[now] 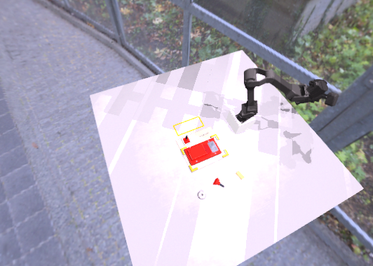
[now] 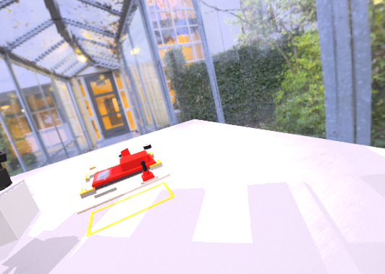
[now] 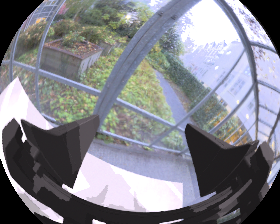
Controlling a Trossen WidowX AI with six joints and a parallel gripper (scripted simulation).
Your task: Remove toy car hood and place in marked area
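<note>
The red hood lies 700 mm ahead of my gripper tip, 280 mm below it and 200 mm to the right of it.
</note>
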